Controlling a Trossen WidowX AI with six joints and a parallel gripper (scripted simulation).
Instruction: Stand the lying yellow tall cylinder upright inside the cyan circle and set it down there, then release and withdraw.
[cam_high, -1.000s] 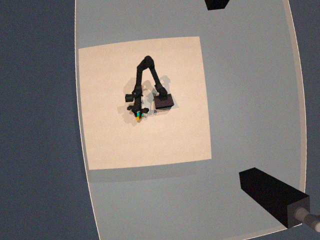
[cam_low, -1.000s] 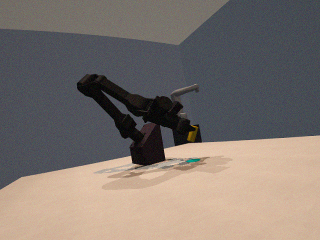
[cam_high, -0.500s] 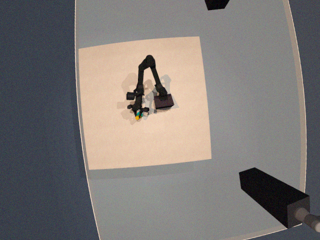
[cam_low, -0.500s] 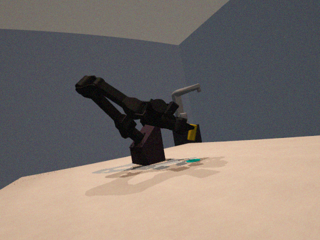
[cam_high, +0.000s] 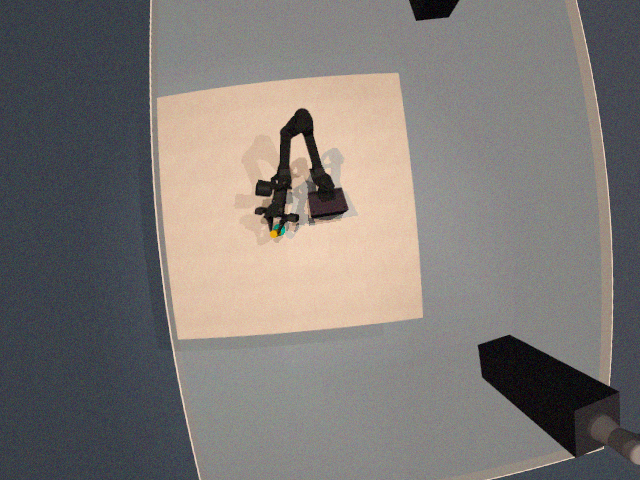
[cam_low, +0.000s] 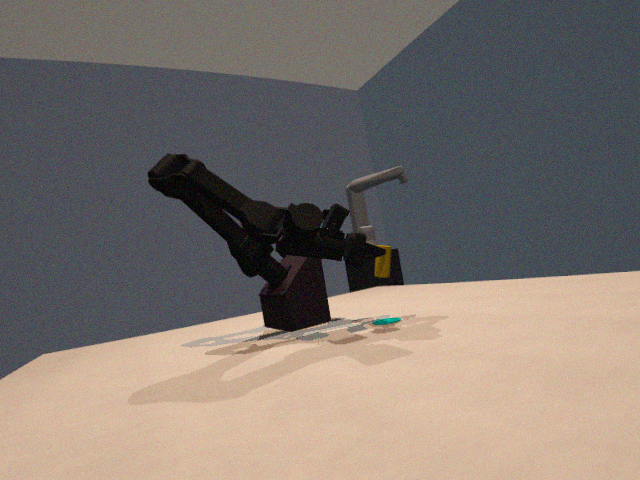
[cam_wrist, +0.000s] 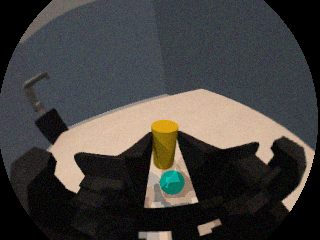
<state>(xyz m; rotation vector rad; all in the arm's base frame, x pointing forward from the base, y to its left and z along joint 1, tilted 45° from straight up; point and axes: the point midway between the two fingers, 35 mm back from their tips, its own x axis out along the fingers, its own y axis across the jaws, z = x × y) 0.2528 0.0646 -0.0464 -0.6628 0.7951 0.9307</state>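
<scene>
My gripper tip is 1 cm past the cyan circle, 2 cm to the left of it and 15 cm above it. Round my gripper tip: yellow tall cylinder: 2 cm below.
</scene>
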